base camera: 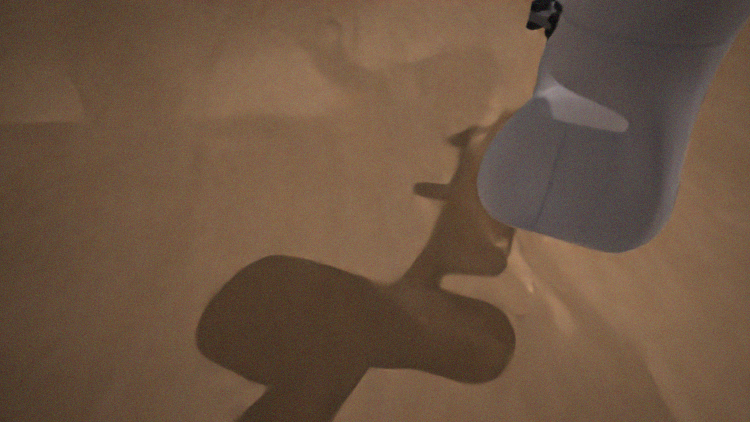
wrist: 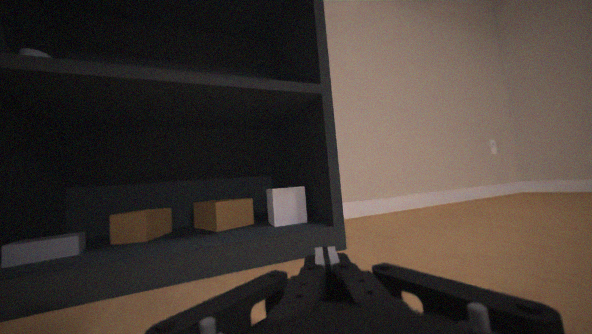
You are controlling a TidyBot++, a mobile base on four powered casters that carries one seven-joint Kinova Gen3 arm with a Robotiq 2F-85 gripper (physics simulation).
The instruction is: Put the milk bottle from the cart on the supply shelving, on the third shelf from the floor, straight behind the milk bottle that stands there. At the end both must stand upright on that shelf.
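Frame: origin at the arm's base, x right, y ahead, z up, level; millimetres.
Seen in the pictures: gripper, fingertip midpoint: (wrist: 326,261).
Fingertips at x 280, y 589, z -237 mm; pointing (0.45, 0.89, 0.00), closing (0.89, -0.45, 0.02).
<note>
Pixels of each thing's top centre, then the offset from my fingertips to it. Level surfaces: height alone.
- pale rounded thing, middle of its top: (wrist: 36,54) dx -451, dy +641, dz +445 mm
- flat grey box, middle of its top: (wrist: 48,237) dx -452, dy +697, dz -33 mm
- white box, middle of its top: (wrist: 284,187) dx +217, dy +688, dz +47 mm
- floor, its level: dz -159 mm
My gripper (wrist: 326,261) is shut with nothing between its fingertips, low in the wrist view, in front of the lower right corner of the dark supply shelving (wrist: 334,165). The shelving's lowest compartment and the shelf board (wrist: 200,76) above it show. A pale rounded thing (wrist: 35,52) shows in part on that board at the far left; I cannot tell what it is. Neither milk bottle can be made out, and the cart does not show. In the base camera view the gripper's fingers are hidden or out of frame.
On the lowest shelf stand a flat grey box (wrist: 42,250), two orange-brown boxes (wrist: 140,226) (wrist: 224,215) and a white box (wrist: 287,206). A beige wall (wrist: 415,100) is right of the shelving. The grey-white arm (base camera: 587,167) hangs over the floor (base camera: 131,209), which bears its shadow.
</note>
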